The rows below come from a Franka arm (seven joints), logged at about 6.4 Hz.
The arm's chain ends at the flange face. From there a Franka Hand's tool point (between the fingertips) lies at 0.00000 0.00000 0.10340 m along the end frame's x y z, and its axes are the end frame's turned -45 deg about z.
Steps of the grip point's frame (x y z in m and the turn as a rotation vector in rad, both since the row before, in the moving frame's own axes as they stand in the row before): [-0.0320, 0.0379, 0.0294, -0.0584, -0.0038, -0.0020]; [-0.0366, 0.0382, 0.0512, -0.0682, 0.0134, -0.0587]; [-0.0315, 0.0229, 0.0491, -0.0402, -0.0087, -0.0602]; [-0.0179, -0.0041, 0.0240, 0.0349, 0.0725, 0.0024]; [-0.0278, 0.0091, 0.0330, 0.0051, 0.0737, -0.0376]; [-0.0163, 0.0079, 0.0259, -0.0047, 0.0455, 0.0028]
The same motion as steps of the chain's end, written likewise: [0.0002, 0.0449, 0.0296, -0.0440, 0.0386, -0.0020]; [-0.0049, 0.0491, 0.0514, -0.0387, 0.0577, -0.0587]; [-0.0085, 0.0350, 0.0492, -0.0346, 0.0223, -0.0602]; [-0.0183, 0.0176, 0.0243, 0.0759, 0.0266, 0.0024]; [-0.0181, 0.0319, 0.0333, 0.0557, 0.0485, -0.0376]; [-0.0096, 0.0201, 0.0260, 0.0288, 0.0355, 0.0028]
